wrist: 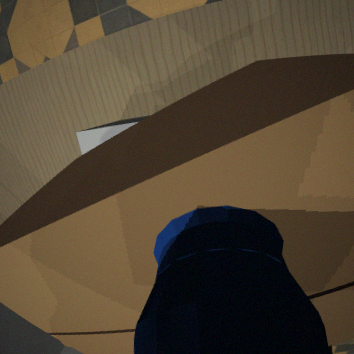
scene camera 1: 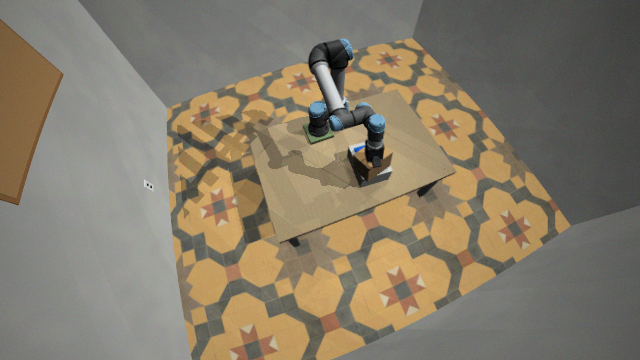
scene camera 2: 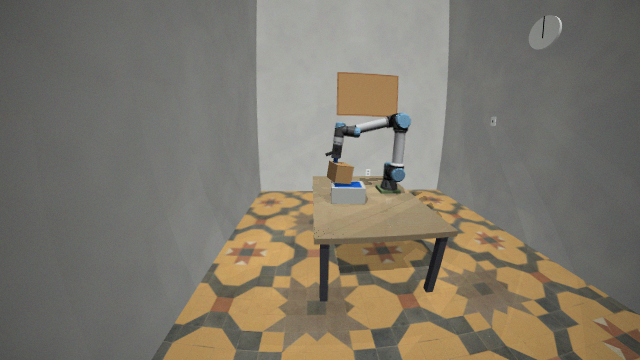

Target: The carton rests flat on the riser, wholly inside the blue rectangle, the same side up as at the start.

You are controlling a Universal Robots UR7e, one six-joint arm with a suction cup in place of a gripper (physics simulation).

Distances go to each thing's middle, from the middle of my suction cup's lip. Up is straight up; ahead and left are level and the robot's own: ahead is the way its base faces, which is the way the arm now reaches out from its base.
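Labels:
Grey riser [scene camera 2: 354,193]: 10 cm behind my suction cup, 5 cm to the left of it and 23 cm below it. Relative to the brown carton [wrist: 265,137], my suction cup is at present 3 cm past it, 2 cm to the right of it and 8 cm above it.

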